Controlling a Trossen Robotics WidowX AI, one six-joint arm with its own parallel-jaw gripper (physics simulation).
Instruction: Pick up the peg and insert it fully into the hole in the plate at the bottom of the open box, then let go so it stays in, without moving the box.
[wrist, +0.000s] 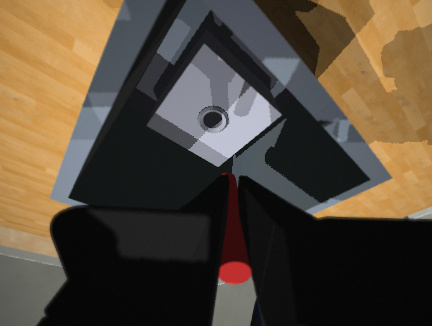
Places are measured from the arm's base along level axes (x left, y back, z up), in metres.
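Pixels of known places: gripper, fingertip midpoint: (232, 183).
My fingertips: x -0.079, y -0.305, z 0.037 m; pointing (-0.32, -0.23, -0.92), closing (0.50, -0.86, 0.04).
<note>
Behind a point stands the place of what it marks.
My gripper (232, 183) @(x -0.079, y -0.305, z 0.037 m) is shut on the red peg (235, 235) @(x -0.082, y -0.306, z 0.066 m), which lies lengthwise between the dark fingers with its bright round end toward the camera. The far end of the peg shows between the fingertips. The open grey-blue box (95, 145) @(x -0.112, y -0.231, z 0.017 m) fills the upper middle of the wrist view. At its bottom lies a light square plate (250, 112) @(x -0.073, y -0.328, z -0.050 m) with a round, ringed hole (213, 119) @(x -0.105, y -0.309, z -0.065 m) near its middle. The fingertips and the peg's far end appear just below the plate's near corner in the view, over the box's near side. How high they are above the plate I cannot tell.
The box walls (285, 75) @(x -0.022, y -0.290, z 0.030 m) rise around the plate on all sides. The box stands on a wooden table top (35, 115) @(x -0.240, y -0.125, z -0.108 m). Shadows of the arm fall across the plate, the box and the table at the upper right. A grey surface (25, 285) shows beyond the table's edge at the lower left.
</note>
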